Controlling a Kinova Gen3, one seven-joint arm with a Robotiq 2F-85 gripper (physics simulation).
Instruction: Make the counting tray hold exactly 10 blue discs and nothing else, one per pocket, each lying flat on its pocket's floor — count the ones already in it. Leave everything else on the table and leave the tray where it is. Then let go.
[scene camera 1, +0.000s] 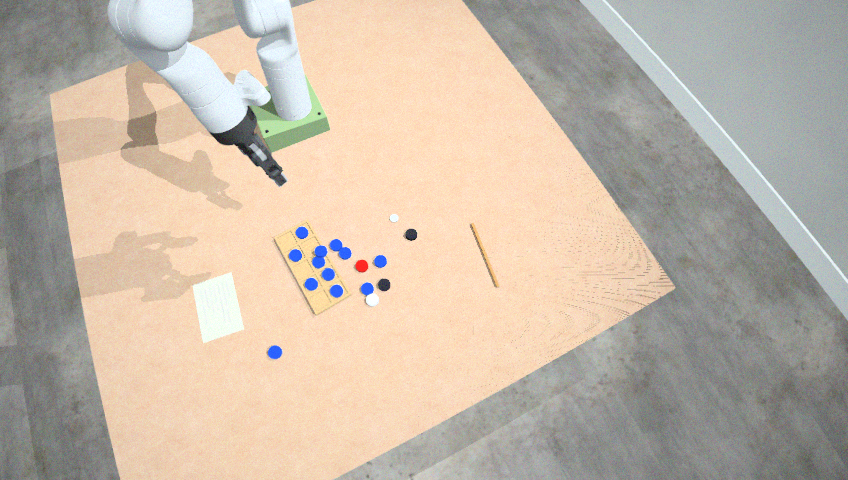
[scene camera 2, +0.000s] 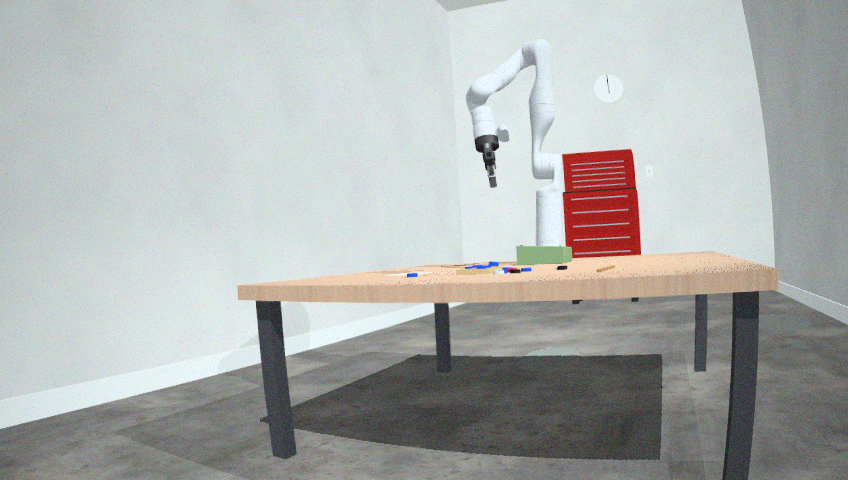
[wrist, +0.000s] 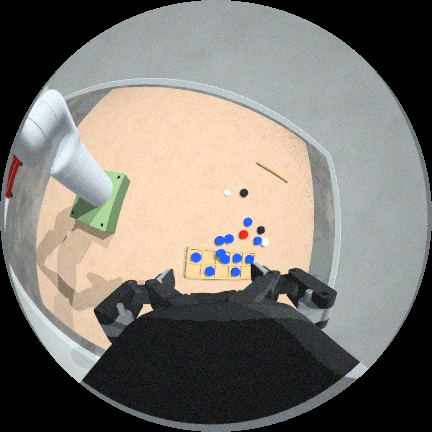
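The tan counting tray (scene camera 1: 282, 241) (wrist: 189, 273) lies near the table's middle. Several blue discs lie in its pockets, such as one at the far end (scene camera 1: 301, 231) (wrist: 196, 257). Two blue discs (scene camera 1: 319, 255) (wrist: 222, 256) overlap at one pocket. Two blue discs (scene camera 1: 339, 248) (wrist: 224, 239) lie just outside the tray's long edge. Others lie loose on the table: one (scene camera 1: 379, 260), one (scene camera 1: 366, 288), and one far off (scene camera 1: 274, 351). My gripper (scene camera 1: 279, 177) (scene camera 2: 492, 179) (wrist: 212, 274) is open and empty, high above the table, between the tray and the arm's base.
A red disc (scene camera 1: 361, 265) (wrist: 243, 233), two black discs (scene camera 1: 411, 233) (scene camera 1: 384, 285) and two white discs (scene camera 1: 394, 217) (scene camera 1: 372, 299) lie right of the tray. A wooden stick (scene camera 1: 483, 254) lies further right. A paper sheet (scene camera 1: 217, 307) lies left. The green arm base (scene camera 1: 290, 122) stands behind.
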